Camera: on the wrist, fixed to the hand. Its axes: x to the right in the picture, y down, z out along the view.
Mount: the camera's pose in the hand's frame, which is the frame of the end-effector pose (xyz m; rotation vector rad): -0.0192 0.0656 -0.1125 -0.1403 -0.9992 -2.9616
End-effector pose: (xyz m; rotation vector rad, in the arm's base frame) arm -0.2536 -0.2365 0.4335 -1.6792 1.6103 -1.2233
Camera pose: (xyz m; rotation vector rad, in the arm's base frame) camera -0.3810 -0.2044 0.4254 1.9473 1.7362 0.0518
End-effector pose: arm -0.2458 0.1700 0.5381 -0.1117 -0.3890 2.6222
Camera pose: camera -0.2420 0.1341 0.4115 0.9015 -0.3351 -0.4531
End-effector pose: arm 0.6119 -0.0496 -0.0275 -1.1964 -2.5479 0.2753
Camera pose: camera 0.7106 -0.0184 0.0539 -2.3992 1.2655 0.1488
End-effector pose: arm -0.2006 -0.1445 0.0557 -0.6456 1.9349 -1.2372
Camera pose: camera -0.2805 -0.0427 0.0315 2.4437 0.9091 0.6575
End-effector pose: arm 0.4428 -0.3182 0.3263 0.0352 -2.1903 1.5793
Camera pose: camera 0.4798 -0.1975 0.2889 2.4595 -0.2361 -0.6483
